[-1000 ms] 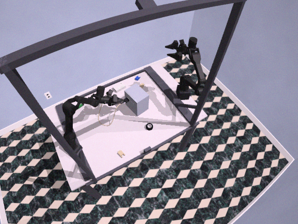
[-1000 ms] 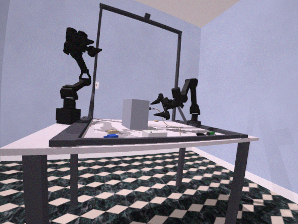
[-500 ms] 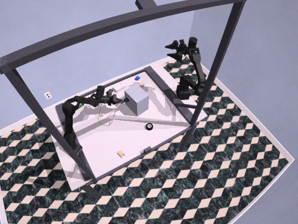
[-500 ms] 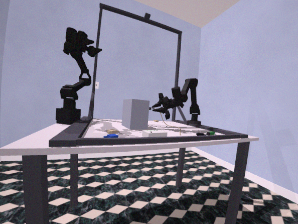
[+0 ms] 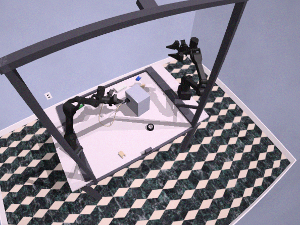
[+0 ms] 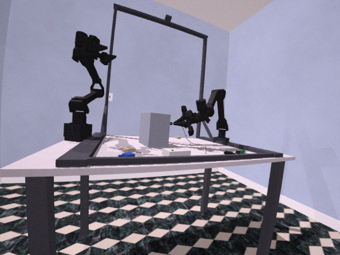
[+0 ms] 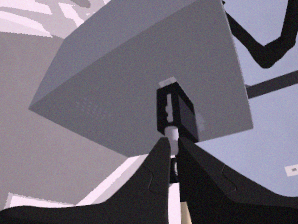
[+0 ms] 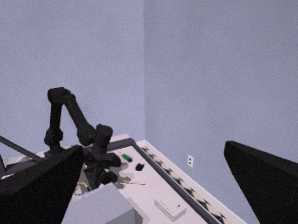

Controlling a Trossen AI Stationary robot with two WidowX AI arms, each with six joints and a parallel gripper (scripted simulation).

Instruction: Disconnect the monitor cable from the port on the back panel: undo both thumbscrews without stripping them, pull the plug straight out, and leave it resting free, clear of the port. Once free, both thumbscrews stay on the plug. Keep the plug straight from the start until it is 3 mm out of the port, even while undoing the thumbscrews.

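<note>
My left hand is 3 cm past the grey box, 14 cm to the left of it and 5 cm above it.
</note>
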